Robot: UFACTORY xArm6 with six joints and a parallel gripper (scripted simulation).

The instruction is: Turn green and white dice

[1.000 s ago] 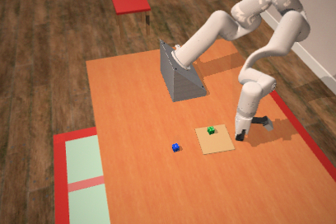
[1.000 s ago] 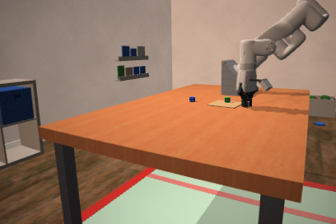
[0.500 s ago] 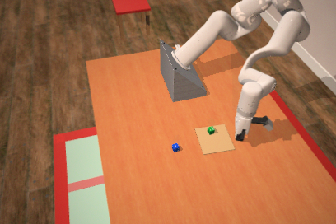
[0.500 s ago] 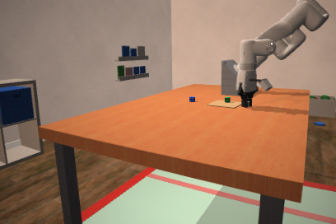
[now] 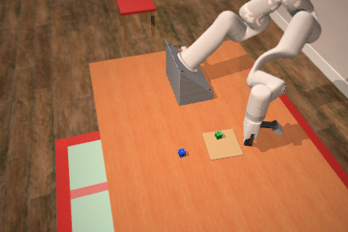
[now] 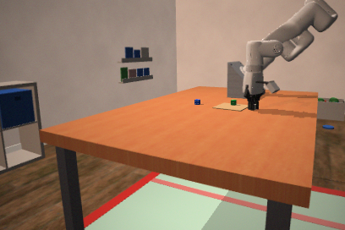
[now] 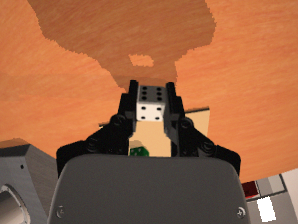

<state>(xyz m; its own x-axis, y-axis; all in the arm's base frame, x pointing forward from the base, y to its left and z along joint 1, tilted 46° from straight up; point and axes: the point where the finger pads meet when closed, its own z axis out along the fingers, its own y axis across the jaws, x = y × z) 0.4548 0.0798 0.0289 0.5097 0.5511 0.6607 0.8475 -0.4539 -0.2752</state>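
Right now the tan mat is 30 mm behind my hand, 100 mm to the right of it and 20 mm below it. Round my hand: green die 70 mm behind, 100 mm to the right, 10 mm below; blue die 50 mm behind, 280 mm to the right, 10 mm below; white die 10 mm below.
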